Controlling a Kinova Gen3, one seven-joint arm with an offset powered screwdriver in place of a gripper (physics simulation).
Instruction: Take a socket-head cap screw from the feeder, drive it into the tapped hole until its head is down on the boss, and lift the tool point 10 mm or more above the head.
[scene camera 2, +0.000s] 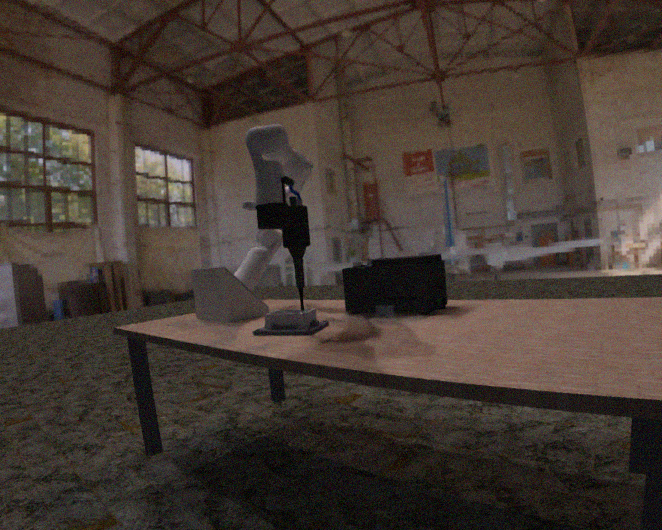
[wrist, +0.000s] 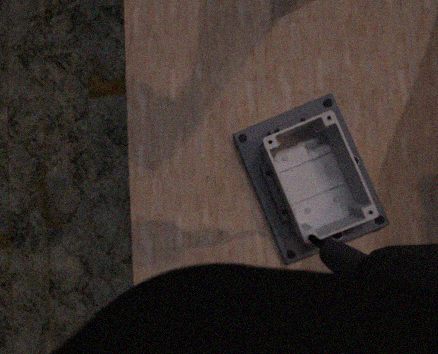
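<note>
The grey open-topped housing (scene camera 2: 289, 319) (wrist: 320, 180) stands on a dark flat plate (scene camera 2: 265, 332) (wrist: 252, 160). Three corner bosses with dark holes show in the wrist view. My screwdriver (scene camera 2: 302, 309) (wrist: 312, 238) points down, its thin tip at the fourth corner boss, the lower one in the wrist view, and covers its hole. Whether the tip touches, and whether a screw or its head is under it, is too dark and small to tell. The feeder cannot be identified for certain; a black box-shaped unit (scene camera 2: 394, 284) stands to the right of the housing in the scene view.
A grey slanted block (scene camera 2: 220, 295) stands left of the housing, close to the lower arm (scene camera 2: 256, 265). A small grey piece (scene camera 2: 384, 310) is at the front foot of the black unit. The wooden table (scene camera 2: 524, 342) (wrist: 175, 200) has its edge at the left in the wrist view.
</note>
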